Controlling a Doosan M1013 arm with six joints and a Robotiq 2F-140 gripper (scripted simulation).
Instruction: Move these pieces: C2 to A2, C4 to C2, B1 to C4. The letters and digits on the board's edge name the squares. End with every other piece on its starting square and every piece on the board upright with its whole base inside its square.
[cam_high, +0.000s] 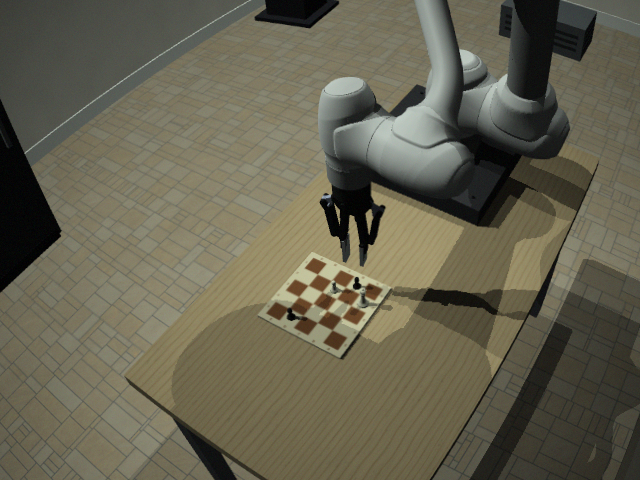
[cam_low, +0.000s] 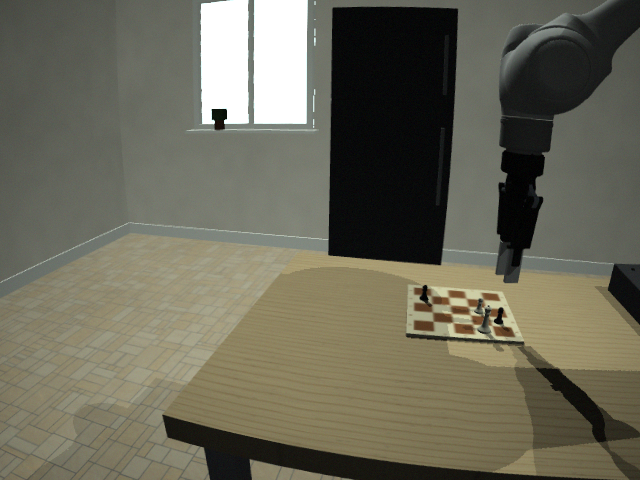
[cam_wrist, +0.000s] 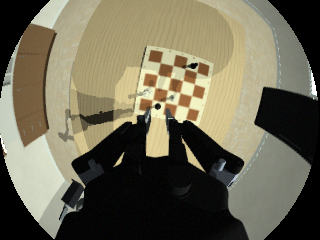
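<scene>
My hand is 10 cm above the tall white piece, 4 cm to the right of it and 4 cm short of it. The rest, counted from my hand: small white piece 11 cm below, 4 cm to the right, 3 cm ahead; then small chessboard 13 cm below, 7 cm ahead, 4 cm to the right.
</scene>
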